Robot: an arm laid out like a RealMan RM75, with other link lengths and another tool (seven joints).
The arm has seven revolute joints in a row. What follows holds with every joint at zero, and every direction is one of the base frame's.
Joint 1 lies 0.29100 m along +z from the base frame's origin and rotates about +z.
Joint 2 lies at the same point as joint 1 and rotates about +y.
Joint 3 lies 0.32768 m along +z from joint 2 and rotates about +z.
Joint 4 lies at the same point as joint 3 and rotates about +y.
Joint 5 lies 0.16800 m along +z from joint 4 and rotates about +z.
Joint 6 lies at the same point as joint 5 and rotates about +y.
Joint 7 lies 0.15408 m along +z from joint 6 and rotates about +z.
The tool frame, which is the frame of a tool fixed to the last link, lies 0.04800 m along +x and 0.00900 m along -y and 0.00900 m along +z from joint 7; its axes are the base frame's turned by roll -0.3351, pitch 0.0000 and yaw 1.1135 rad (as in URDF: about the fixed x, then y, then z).
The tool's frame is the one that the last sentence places.
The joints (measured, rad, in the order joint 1, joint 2, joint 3, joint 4, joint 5, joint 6, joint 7), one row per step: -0.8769, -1.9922, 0.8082, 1.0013, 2.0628, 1.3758, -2.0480; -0.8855, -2.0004, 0.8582, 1.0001, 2.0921, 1.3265, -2.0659; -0.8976, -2.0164, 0.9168, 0.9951, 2.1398, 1.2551, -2.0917; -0.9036, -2.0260, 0.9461, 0.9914, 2.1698, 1.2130, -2.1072; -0.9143, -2.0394, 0.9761, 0.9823, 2.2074, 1.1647, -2.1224; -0.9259, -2.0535, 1.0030, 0.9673, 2.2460, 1.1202, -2.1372; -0.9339, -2.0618, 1.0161, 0.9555, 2.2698, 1.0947, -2.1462; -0.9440, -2.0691, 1.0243, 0.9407, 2.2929, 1.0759, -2.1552; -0.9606, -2.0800, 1.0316, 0.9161, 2.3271, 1.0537, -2.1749
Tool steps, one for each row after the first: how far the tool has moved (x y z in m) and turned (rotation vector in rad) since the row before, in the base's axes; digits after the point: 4 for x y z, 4 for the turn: 0.0030, 0.0039, -0.0113, 0.0066, 0.0442, 0.0082; 0.0030, 0.0053, -0.0155, 0.0169, 0.0560, 0.0149; 0.0008, 0.0031, -0.0079, 0.0145, 0.0306, 0.0097; 0.0021, 0.0034, -0.0101, 0.0159, 0.0351, 0.0074; 0.0015, 0.0028, -0.0110, 0.0111, 0.0342, 0.0081; 0.0007, 0.0017, -0.0064, 0.0061, 0.0194, 0.0058; 0.0007, 0.0016, -0.0062, 0.0011, 0.0171, 0.0070; 0.0009, 0.0021, -0.0092, -0.0033, 0.0198, 0.0169
